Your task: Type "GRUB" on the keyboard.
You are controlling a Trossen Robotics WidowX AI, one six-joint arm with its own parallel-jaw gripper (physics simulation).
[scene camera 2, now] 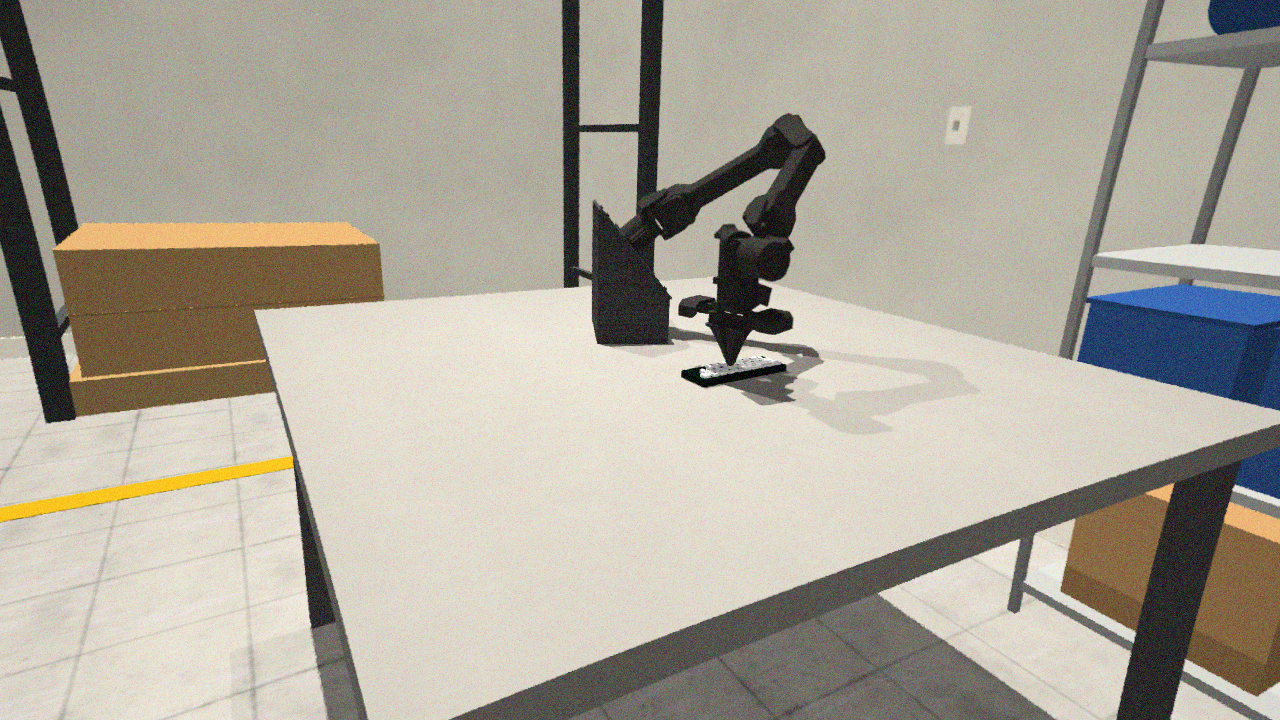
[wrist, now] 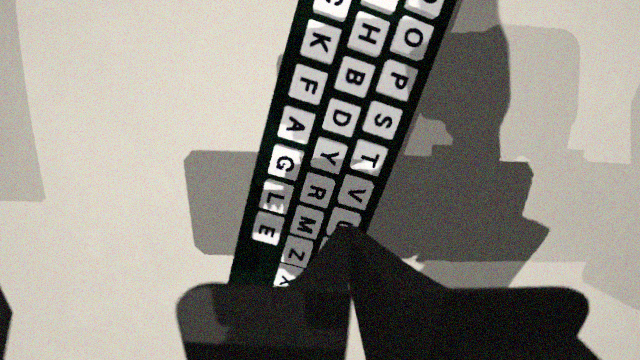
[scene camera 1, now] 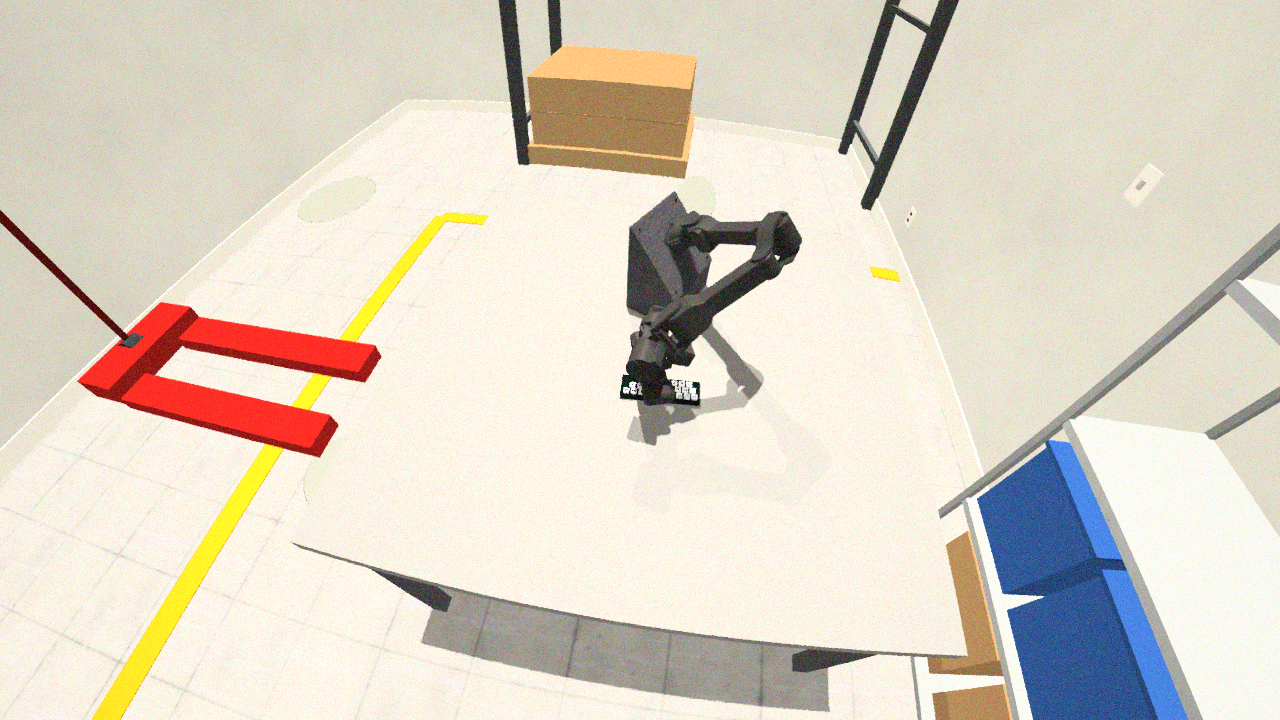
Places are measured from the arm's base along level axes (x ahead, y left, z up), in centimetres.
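Pixels of known places: gripper, fingertip midpoint: [scene camera 2: 730, 364] [wrist: 345, 235]; arm's base, origin of the base link: [scene camera 2: 627, 241] [scene camera 1: 674, 239].
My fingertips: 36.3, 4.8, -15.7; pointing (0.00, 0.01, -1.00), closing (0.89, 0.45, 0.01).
Observation:
Ahead of a thing's pixels: the offset from my fingertips to its top centre, as dx, dy, dz. Level surfaces: height alone.
The small dark keyboard with white letter keys [scene camera 1: 686, 390] [scene camera 2: 693, 377] [wrist: 255, 262] lies flat on the table {dz -2.6} [scene camera 1: 537, 537] [scene camera 2: 501, 501]. In the wrist view, the G key {-3.8, +1.4, -0.8} [wrist: 284, 161], R key {-1.9, +0.9, -0.8} [wrist: 317, 192] and B key {-3.0, +6.0, -0.8} [wrist: 354, 77] show. The U key {+0.0, +0.0, -0.8} [wrist: 344, 219] is partly hidden behind the fingertips. My gripper [scene camera 2: 731, 362] [wrist: 345, 235] is shut with nothing between its fingers and points down at the keyboard, its tips at the U key. The tips are at or very close to the key tops; I cannot tell whether they touch. The arm hides the keyboard's middle in scene camera 1.
The arm's base [scene camera 1: 651, 259] [scene camera 2: 629, 295] stands on the table behind the keyboard. Around the table are a red pallet jack [scene camera 1: 241, 420], brown boxes [scene camera 1: 611, 98] [scene camera 2: 219, 268] and a shelf with blue bins [scene camera 1: 1047, 519] [scene camera 2: 1172, 349].

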